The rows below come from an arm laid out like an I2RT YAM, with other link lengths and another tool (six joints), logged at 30 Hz.
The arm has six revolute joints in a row. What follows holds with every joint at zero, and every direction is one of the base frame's. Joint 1 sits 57.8 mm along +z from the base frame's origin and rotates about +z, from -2.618 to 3.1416 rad. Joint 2 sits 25.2 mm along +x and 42.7 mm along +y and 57.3 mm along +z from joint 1 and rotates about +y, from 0 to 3.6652 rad. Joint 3 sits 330 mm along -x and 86 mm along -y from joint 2 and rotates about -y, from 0 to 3.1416 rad. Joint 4 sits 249.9 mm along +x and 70.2 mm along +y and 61.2 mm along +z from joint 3 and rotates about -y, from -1.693 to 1.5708 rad. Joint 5 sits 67.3 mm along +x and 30.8 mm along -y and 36.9 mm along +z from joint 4 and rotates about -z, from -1.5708 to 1.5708 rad. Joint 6 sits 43.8 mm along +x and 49.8 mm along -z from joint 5 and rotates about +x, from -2.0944 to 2.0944 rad. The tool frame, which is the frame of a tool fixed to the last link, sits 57 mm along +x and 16 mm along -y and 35 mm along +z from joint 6; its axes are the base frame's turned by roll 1.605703, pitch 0.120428 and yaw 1.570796 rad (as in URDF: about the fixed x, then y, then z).
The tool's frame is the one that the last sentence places.
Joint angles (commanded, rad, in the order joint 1, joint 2, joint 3, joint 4, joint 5, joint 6), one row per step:
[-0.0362, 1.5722, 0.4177, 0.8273, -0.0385, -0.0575]
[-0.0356, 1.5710, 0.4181, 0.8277, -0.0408, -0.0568]
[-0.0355, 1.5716, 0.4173, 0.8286, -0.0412, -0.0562]
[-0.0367, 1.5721, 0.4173, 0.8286, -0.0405, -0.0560]
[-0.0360, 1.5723, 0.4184, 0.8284, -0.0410, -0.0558]
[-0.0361, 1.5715, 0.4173, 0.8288, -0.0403, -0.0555]
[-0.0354, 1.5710, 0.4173, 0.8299, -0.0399, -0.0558]
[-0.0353, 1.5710, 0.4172, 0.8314, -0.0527, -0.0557]
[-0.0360, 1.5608, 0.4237, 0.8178, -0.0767, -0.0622]
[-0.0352, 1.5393, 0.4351, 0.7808, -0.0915, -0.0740]
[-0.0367, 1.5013, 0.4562, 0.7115, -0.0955, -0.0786]
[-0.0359, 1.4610, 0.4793, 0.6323, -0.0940, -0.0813]
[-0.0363, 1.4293, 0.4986, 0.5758, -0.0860, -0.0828]
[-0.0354, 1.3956, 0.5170, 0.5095, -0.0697, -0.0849]
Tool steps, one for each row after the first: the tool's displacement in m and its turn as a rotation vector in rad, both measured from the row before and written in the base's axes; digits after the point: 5 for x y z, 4 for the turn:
[0.00004, 0.00042, 0.00057, 0.0013, -0.0020, 0.0026]
[-0.00010, 0.00006, -0.00031, 0.0007, 0.0005, 0.0003]
[0.00001, -0.00050, -0.00016, 0.0000, 0.0005, -0.0019]
[0.00030, 0.00028, 0.00025, 0.0003, -0.0007, 0.0011]
[-0.00033, -0.00010, -0.00003, 0.0001, -0.0001, -0.0009]
[0.00000, 0.00021, 0.00035, -0.0005, -0.0016, 0.0004]
[0.00019, 0.00132, 0.00018, 0.0041, -0.0015, 0.0122]
[0.00037, 0.00241, 0.00319, 0.0013, -0.0036, 0.0241]
[-0.00052, 0.00223, 0.00470, -0.0064, 0.0033, 0.0186]
[-0.00158, 0.00011, 0.00793, -0.0027, 0.0099, 0.0038]
[-0.00239, 0.00031, 0.00788, -0.0025, 0.0156, 0.0003]
[-0.00203, -0.00082, 0.00770, -0.0040, 0.0055, -0.0074]
[-0.00337, -0.00115, 0.00650, -0.0072, 0.0143, -0.0136]

